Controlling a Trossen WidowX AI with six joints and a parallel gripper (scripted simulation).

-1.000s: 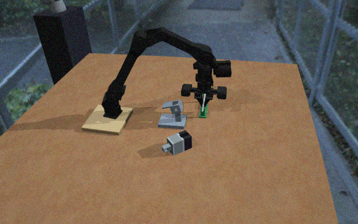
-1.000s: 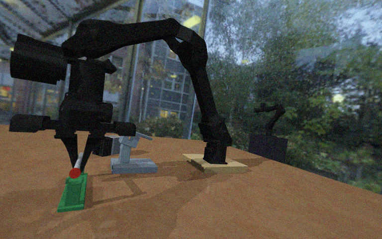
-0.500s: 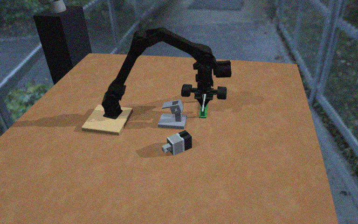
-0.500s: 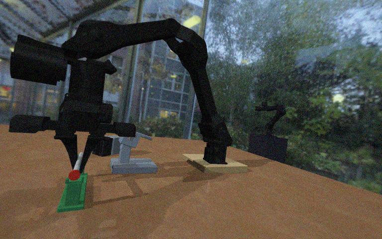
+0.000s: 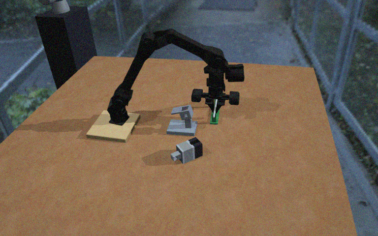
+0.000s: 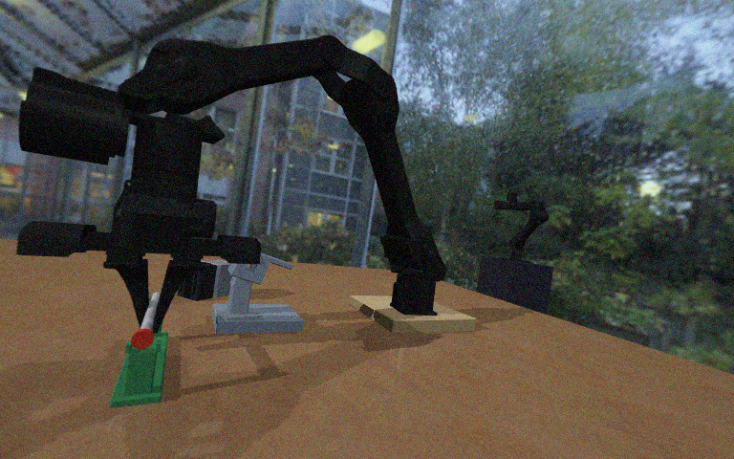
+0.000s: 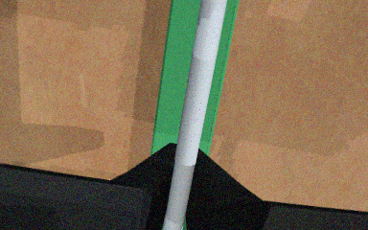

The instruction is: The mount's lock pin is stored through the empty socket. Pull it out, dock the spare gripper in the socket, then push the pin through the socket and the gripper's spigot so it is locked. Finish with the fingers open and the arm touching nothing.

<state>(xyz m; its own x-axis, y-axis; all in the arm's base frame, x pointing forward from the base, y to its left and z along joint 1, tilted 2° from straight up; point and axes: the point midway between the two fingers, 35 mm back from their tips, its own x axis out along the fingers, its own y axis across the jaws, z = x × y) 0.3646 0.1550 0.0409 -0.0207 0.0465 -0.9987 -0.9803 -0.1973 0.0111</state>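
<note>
Now: gripper tip 20 mm to the right of the green cradle. Also, from my gripper tip: socket 90 mm behind, 110 mm to the right, 30 mm above; spare gripper 30 mm behind, 270 mm to the right, 10 mm above.
</note>
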